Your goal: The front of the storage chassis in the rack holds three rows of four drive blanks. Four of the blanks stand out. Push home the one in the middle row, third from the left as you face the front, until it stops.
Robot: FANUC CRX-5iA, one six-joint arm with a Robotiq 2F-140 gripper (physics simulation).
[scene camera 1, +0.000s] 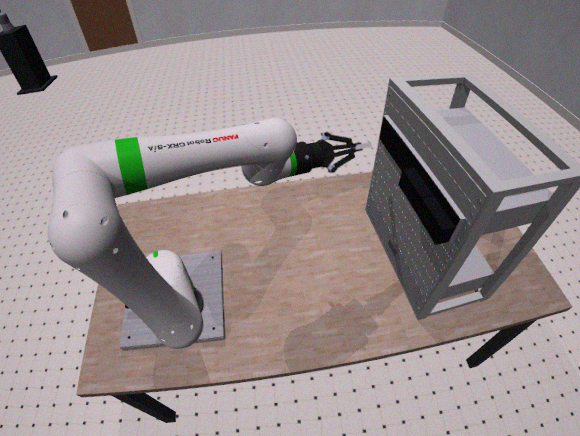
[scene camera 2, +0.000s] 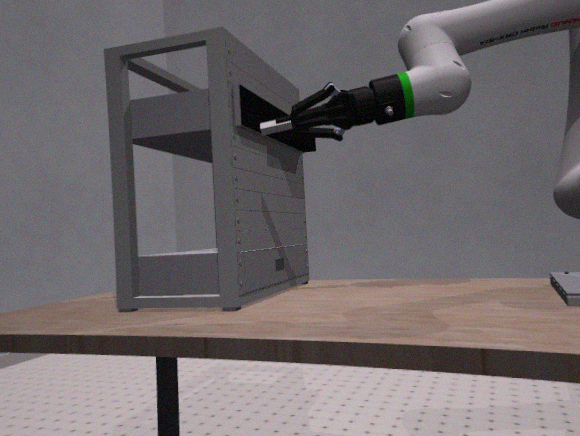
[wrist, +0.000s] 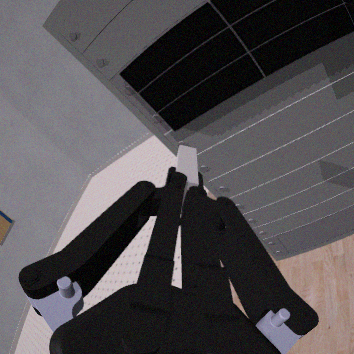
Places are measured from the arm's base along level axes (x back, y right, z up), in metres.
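Where they show: gripper, fingertip midpoint: (scene camera 1: 368, 144) (scene camera 2: 261, 129) (wrist: 184, 159).
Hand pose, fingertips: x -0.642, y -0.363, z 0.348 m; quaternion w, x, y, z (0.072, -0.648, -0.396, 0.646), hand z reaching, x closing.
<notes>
After its pixels a point has its place.
The black front of the storage chassis (scene camera 1: 391, 145) {x -0.692, y -0.296, z 0.394 m} (scene camera 2: 254, 107) {x -0.690, y -0.307, z 0.413 m} (wrist: 195, 65) {x -0.689, y -0.316, z 0.405 m} sits high in the grey rack (scene camera 1: 486, 214) {x -0.792, y 0.080, z 0.489 m} (scene camera 2: 220, 165) {x -0.711, y -0.417, z 0.275 m} (wrist: 280, 150) {x -0.707, y -0.300, z 0.265 m}. In the wrist view thin lines divide its left part into three rows. A black block of raised blanks (scene camera 1: 431, 202) {x -0.722, y -0.029, z 0.417 m} (scene camera 2: 308, 143) {x -0.707, y -0.012, z 0.373 m} stands out toward the right end as one faces the front; single blanks in it are too dark to tell apart. My gripper (scene camera 1: 361, 146) {x -0.642, y -0.363, z 0.348 m} (scene camera 2: 277, 125) (wrist: 184, 159) {x -0.642, y -0.363, z 0.348 m} is shut and empty, with a pale tip piece at its fingertips. It is near the chassis's left end, apart from the front.
Grey panels with screws (scene camera 2: 270, 215) {x -0.723, y -0.210, z 0.172 m} cover the rack front below the chassis. A pale ledge (scene camera 1: 425, 167) {x -0.729, y -0.125, z 0.448 m} runs along the chassis's top edge. The rack and the arm's base plate (scene camera 1: 212, 295) {x -0.101, y -0.037, z -0.001 m} stand on the wooden table (scene camera 1: 260, 320) {x -0.263, y 0.047, z -0.026 m} (scene camera 2: 380, 310) {x -0.406, y -0.353, z -0.027 m} (wrist: 320, 290) {x -0.613, y -0.308, z -0.027 m}.
</notes>
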